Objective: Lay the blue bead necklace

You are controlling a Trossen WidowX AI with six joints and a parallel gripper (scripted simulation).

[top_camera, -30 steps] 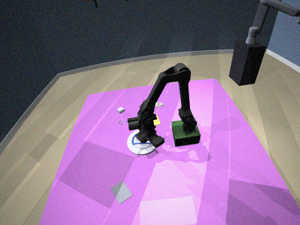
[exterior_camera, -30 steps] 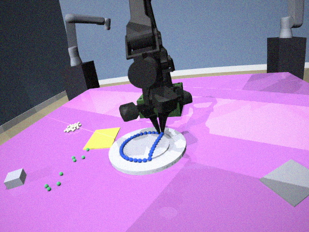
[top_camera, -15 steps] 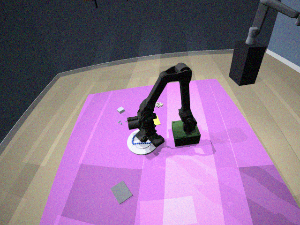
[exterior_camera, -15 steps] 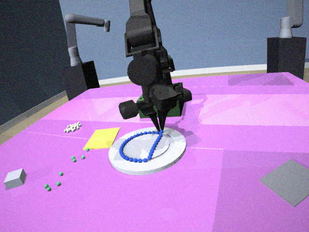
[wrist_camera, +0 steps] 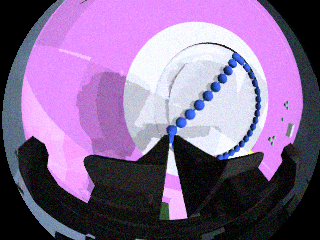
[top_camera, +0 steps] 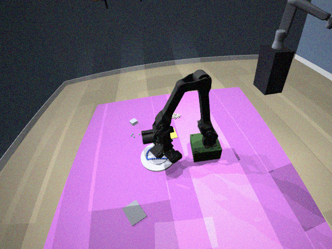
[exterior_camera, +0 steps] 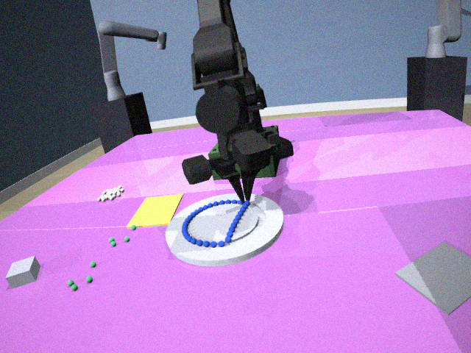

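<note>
Right now the round white bead board is 60 mm ahead of my gripper tip, 30 mm to the right of it and 10 mm below it. From my gripper tip the other things lie so: yellow sheet (10 mm behind, 190 mm to the right, 10 mm below); then grey tile (200 mm ahead, 270 mm to the left, 10 mm below); then cube (200 mm ahead, 360 mm to the right).
</note>
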